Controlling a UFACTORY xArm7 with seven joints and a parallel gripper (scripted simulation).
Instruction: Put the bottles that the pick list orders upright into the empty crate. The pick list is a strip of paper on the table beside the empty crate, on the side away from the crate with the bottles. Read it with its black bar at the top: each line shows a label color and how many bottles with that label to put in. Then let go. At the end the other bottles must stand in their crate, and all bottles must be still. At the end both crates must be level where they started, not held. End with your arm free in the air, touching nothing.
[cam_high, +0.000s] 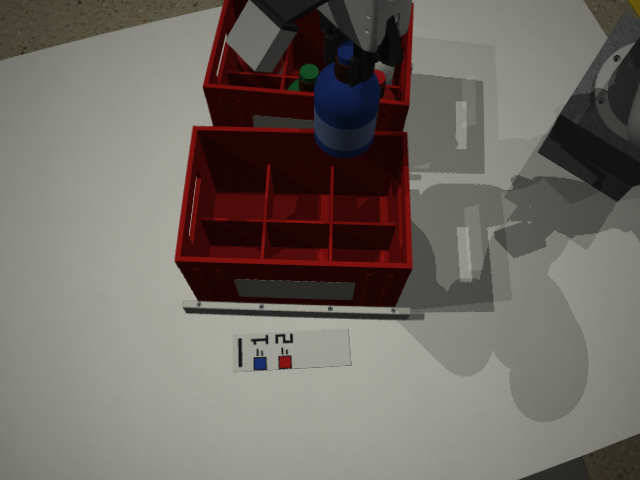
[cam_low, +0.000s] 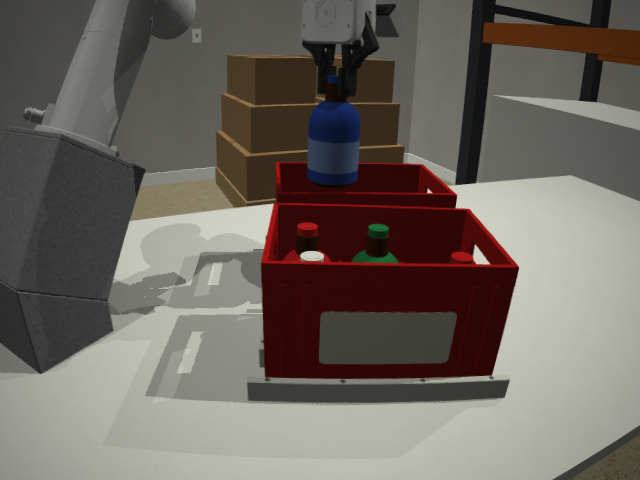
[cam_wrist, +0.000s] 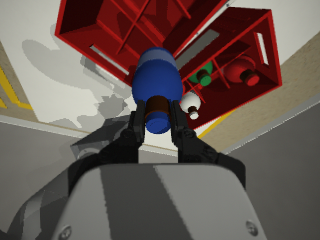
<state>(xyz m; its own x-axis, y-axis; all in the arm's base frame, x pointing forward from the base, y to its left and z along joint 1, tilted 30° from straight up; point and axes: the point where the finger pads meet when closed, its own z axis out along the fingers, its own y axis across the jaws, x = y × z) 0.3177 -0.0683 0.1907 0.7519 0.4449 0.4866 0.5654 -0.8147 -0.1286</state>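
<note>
The blue bottle is 70 mm below my hand. The rest, counted from my hand: red bottle 250 mm below, 220 mm to the right, 110 mm ahead; then green bottle 250 mm below, 120 mm to the right, 40 mm ahead; then white bottle 250 mm below, 200 mm to the right, 60 mm behind.
</note>
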